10 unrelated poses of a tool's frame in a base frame.
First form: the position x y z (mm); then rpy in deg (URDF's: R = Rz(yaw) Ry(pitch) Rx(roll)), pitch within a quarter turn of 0, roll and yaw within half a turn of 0.
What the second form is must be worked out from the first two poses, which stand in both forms.
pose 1, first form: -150.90 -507.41 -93.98 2.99 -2.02 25.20
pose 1, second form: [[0.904 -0.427 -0.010 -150.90], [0.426 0.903 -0.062 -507.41], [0.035 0.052 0.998 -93.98], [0 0 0 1]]
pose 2, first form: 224.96 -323.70 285.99 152.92 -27.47 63.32
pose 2, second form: [[0.398 0.701 0.591 224.96], [0.793 -0.587 0.163 -323.70], [0.461 0.404 -0.790 285.99], [0 0 0 1]]
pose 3, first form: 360.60 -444.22 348.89 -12.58 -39.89 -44.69
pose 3, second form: [[0.545 0.786 -0.292 360.60], [-0.540 0.596 0.595 -444.22], [0.641 -0.167 0.749 348.89], [0 0 0 1]]
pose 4, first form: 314.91 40.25 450.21 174.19 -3.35 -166.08
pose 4, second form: [[-0.969 -0.234 -0.081 314.91], [-0.240 0.967 0.084 40.25], [0.058 0.101 -0.993 450.21], [0 0 0 1]]
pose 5, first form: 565.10 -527.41 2.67 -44.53 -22.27 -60.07
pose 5, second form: [[0.462 0.750 0.473 565.10], [-0.802 0.125 0.584 -527.41], [0.379 -0.649 0.660 2.67], [0 0 0 1]]
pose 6, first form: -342.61 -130.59 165.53 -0.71 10.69 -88.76
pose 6, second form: [[0.021 1.000 0.016 -342.61], [-0.982 0.024 -0.185 -130.59], [-0.185 -0.012 0.983 165.53], [0 0 0 1]]
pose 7, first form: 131.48 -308.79 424.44 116.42 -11.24 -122.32
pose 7, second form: [[-0.524 -0.283 -0.803 131.48], [-0.829 0.385 0.406 -308.79], [0.195 0.878 -0.436 424.44], [0 0 0 1]]
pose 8, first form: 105.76 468.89 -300.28 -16.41 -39.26 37.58
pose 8, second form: [[0.614 -0.443 -0.653 105.76], [0.472 0.869 -0.146 468.89], [0.633 -0.219 0.743 -300.28], [0 0 0 1]]
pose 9, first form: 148.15 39.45 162.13 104.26 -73.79 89.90
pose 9, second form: [[0.000 0.245 0.970 148.15], [0.279 -0.931 0.235 39.45], [0.960 0.271 -0.069 162.13], [0 0 0 1]]
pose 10, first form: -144.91 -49.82 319.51 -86.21 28.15 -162.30
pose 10, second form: [[-0.840 0.469 0.274 -144.91], [-0.268 0.080 -0.960 -49.82], [-0.472 -0.880 0.058 319.51], [0 0 0 1]]
